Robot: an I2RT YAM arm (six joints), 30 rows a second.
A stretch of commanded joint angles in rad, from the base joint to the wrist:
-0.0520 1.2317 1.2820 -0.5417 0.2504 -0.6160
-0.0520 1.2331 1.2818 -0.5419 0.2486 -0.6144
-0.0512 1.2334 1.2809 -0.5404 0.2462 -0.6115
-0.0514 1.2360 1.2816 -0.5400 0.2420 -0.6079
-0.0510 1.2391 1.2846 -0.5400 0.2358 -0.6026
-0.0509 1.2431 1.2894 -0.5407 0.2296 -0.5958
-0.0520 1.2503 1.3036 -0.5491 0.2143 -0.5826
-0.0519 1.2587 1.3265 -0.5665 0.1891 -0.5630
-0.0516 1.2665 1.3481 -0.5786 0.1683 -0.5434
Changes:
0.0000 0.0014 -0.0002 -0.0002 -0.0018 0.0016
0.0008 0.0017 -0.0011 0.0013 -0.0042 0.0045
0.0006 0.0043 -0.0004 0.0017 -0.0084 0.0081
0.0010 0.0074 0.0026 0.0017 -0.0146 0.0134
0.0011 0.0114 0.0074 0.0010 -0.0208 0.0202
0.0000 0.0186 0.0216 -0.0074 -0.0361 0.0334
0.0001 0.0270 0.0445 -0.0248 -0.0613 0.0530
0.0004 0.0348 0.0661 -0.0369 -0.0821 0.0726

